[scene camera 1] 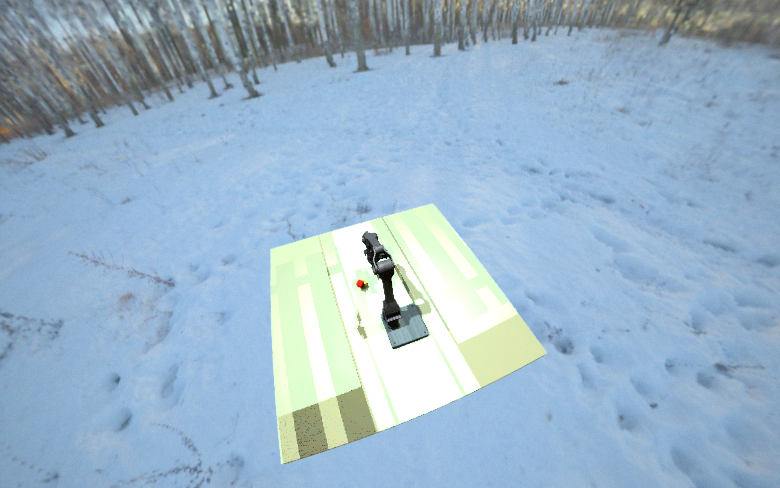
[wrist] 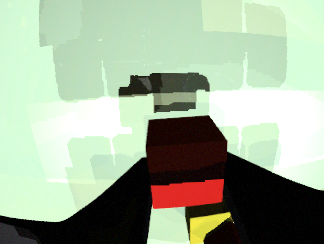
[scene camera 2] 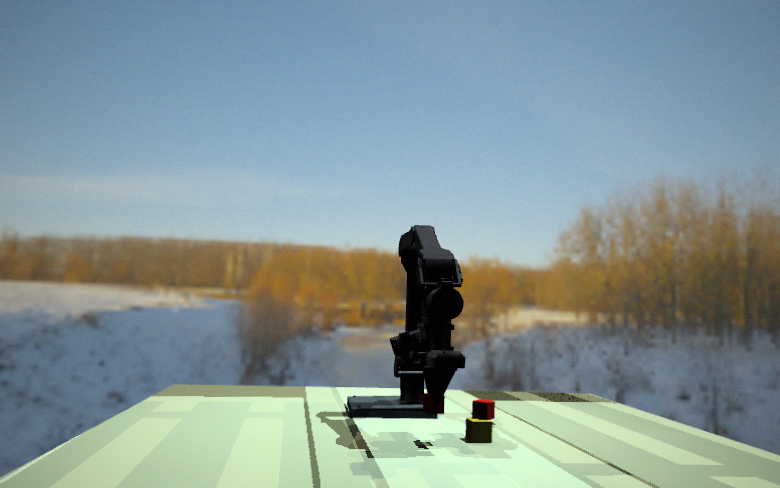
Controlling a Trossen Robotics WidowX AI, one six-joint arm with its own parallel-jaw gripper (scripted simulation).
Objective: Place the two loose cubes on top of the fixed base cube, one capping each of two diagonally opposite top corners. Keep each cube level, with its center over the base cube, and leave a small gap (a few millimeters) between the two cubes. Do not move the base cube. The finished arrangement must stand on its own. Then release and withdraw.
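Labels:
A red cube is being carried by the gripper (scene camera 2: 434, 402).

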